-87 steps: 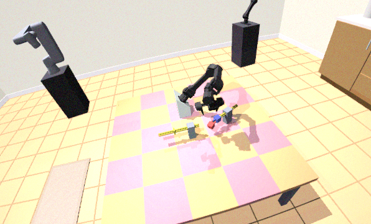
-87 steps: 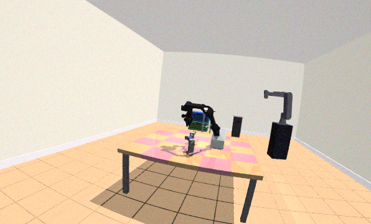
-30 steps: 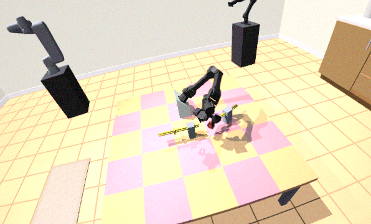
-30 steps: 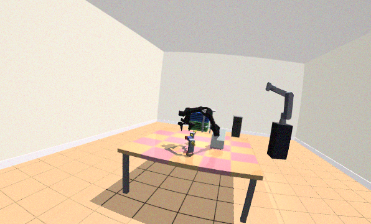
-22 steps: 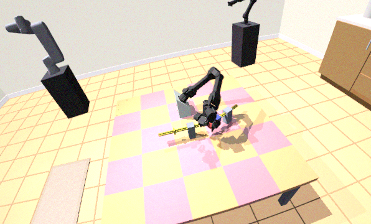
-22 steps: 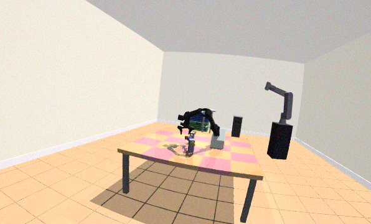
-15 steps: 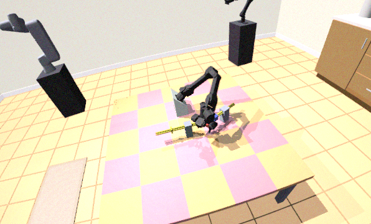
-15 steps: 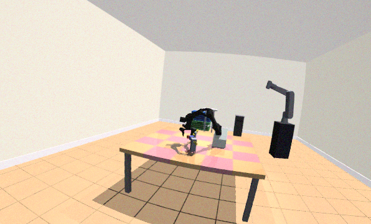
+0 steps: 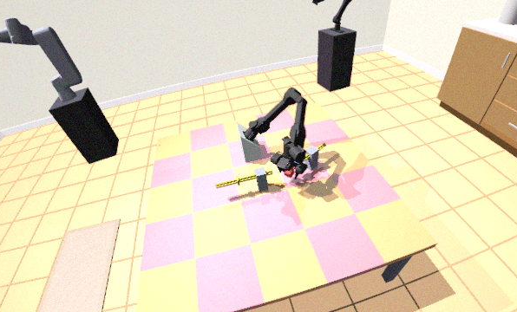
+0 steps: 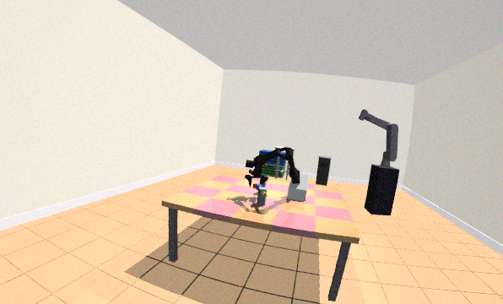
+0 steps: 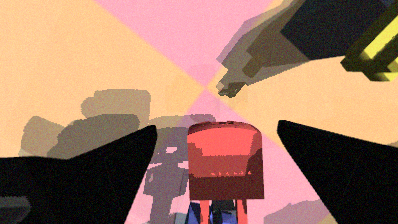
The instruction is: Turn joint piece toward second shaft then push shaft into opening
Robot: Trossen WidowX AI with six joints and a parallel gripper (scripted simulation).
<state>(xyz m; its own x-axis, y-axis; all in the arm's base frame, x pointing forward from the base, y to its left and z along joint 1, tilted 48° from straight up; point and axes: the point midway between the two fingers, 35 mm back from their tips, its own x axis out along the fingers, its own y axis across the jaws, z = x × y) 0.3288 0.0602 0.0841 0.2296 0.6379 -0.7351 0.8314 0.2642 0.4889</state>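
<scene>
The dark red joint piece lies 10 mm behind my gripper tip, 20 mm to the left of it and 10 mm above it.
</scene>
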